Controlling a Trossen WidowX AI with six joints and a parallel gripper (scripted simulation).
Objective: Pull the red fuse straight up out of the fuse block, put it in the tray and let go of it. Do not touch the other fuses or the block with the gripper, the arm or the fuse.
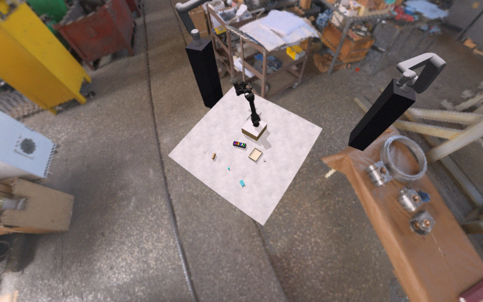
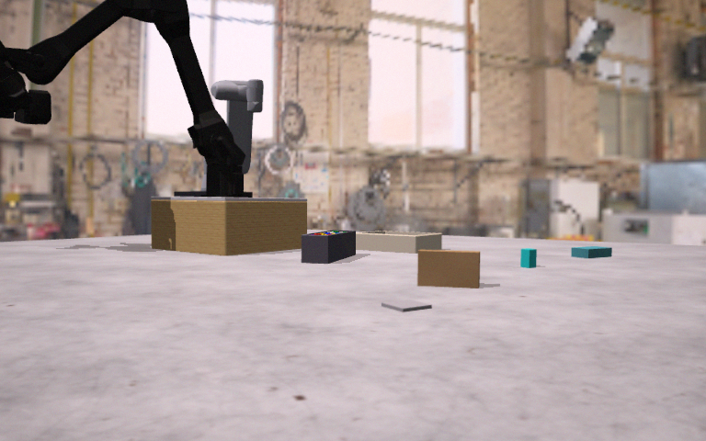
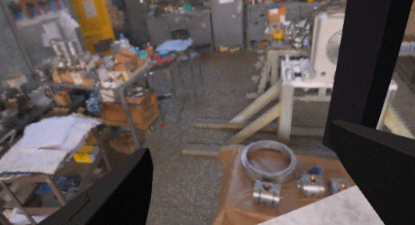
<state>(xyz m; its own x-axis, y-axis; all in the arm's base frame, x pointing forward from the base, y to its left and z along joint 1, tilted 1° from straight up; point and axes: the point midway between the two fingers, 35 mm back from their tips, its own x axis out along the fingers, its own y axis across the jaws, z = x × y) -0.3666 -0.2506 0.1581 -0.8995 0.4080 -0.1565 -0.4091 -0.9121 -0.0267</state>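
My gripper tip is now 670 mm short of the red fuse, 230 mm above it and 120 mm to the right of it. From my gripper tip the other things lie so: purple fuse (670 mm ahead, 230 mm below, 100 mm to the left); then yellow fuse (670 mm ahead, 230 mm below, 140 mm to the left); then beige tray (710 mm ahead, 360 mm to the left, 250 mm below).
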